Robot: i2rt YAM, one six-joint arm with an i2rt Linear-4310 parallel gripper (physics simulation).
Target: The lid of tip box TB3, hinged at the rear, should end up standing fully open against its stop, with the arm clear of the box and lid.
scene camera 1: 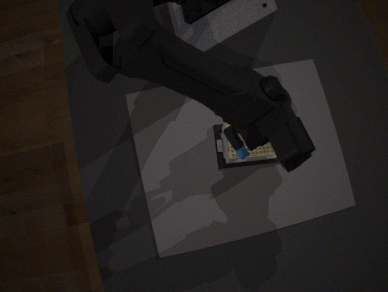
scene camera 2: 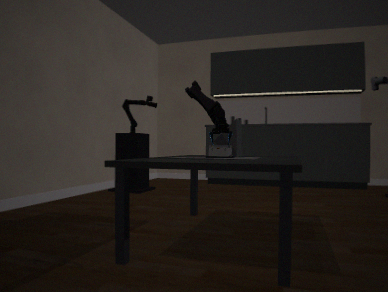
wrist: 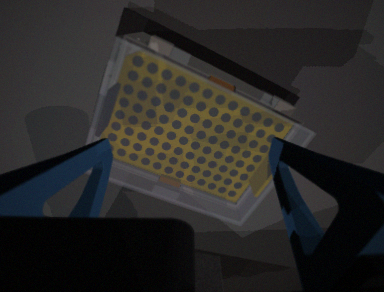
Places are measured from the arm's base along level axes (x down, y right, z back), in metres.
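Pixels of known places: gripper, fingertip midpoint: (scene camera 2: 220,145) (wrist: 190,147).
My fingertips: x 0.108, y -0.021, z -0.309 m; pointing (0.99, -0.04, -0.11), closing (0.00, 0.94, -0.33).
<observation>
Behind a point stands the place of what it marks.
Tip box TB3 (scene camera 1: 257,152) {y -0.017, x 0.108, z -0.340 m} (scene camera 2: 221,151) {y -0.037, x 0.148, z -0.350 m} (wrist: 172,117) {y -0.037, x 0.109, z -0.323 m} sits on the pale mat, its yellow rack showing through clear plastic. The lid (wrist: 241,218) {y 0.033, x 0.109, z -0.265 m} seems to lie down over the rack; its exact angle is hard to tell in this dim light. My gripper (scene camera 2: 221,138) {y -0.021, x 0.108, z -0.309 m} (wrist: 190,147) {y -0.021, x 0.108, z -0.309 m} is wide open above the box with nothing between its fingers. In the wrist view the blue fingertips stand over opposite sides of the box; whether they touch it is unclear. In scene camera 1 one blue fingertip shows over the rack and the wrist hides the box's right part.
The pale mat (scene camera 1: 185,220) {y 0.164, x 0.186, z -0.450 m} lies on the dark table (scene camera 2: 200,164) {y -0.091, x 0.195, z -0.941 m}. My arm (scene camera 1: 200,80) {y 0.114, x -0.223, z -0.282 m} reaches over the mat from the upper left. A light speckled block (scene camera 1: 225,29) {y 0.007, x 0.010, z -0.090 m} with a dark part on it stands behind the mat. Another arm on a dark pedestal (scene camera 2: 132,157) stands farther back.
</observation>
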